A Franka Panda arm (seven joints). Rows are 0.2 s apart.
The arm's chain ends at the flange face. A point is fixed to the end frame.
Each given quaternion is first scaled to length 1.
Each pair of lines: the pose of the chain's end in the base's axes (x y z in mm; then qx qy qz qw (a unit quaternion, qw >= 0)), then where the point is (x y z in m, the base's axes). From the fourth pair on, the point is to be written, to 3 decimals.
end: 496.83, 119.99, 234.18, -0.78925, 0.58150, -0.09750, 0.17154
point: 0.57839 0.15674 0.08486
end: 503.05, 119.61, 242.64, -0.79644, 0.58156, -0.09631, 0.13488
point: 0.57757 0.14751 0.08783
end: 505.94, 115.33, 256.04, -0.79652, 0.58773, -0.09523, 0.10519
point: 0.57487 0.13510 0.09743
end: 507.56, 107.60, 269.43, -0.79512, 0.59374, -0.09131, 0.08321
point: 0.571 0.122 0.108
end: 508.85, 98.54, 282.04, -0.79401, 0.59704, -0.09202, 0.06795
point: 0.570 0.108 0.119
